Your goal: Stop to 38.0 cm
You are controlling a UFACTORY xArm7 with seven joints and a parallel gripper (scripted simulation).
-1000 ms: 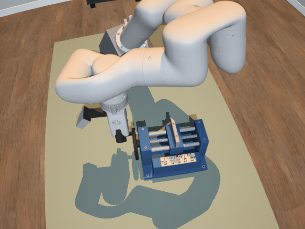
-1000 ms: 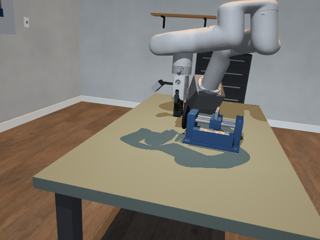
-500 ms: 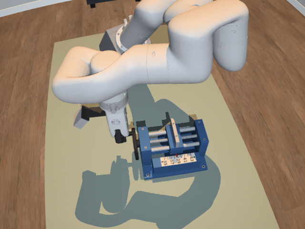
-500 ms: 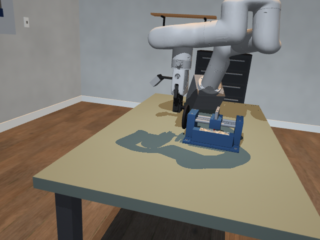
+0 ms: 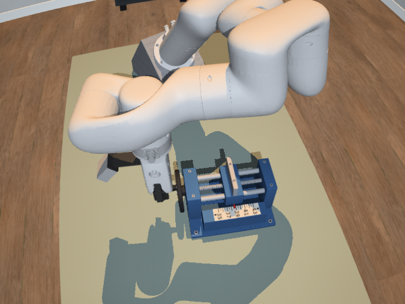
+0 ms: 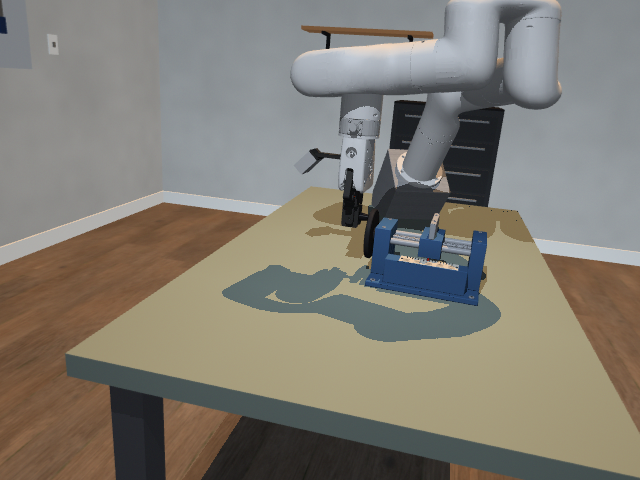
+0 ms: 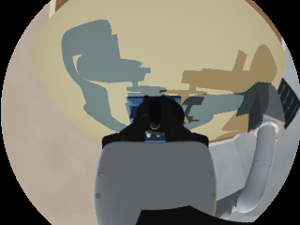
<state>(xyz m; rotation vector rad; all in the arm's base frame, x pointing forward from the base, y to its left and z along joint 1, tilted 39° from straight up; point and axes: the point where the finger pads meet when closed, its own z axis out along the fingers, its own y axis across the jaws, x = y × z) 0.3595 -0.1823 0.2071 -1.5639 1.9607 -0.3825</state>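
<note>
My gripper is now 2 cm to the right of the handwheel and 1 cm above it. From my hand the other things lie so: stop plate: 3 cm ahead, 15 cm to the left, 2 cm below.
</note>
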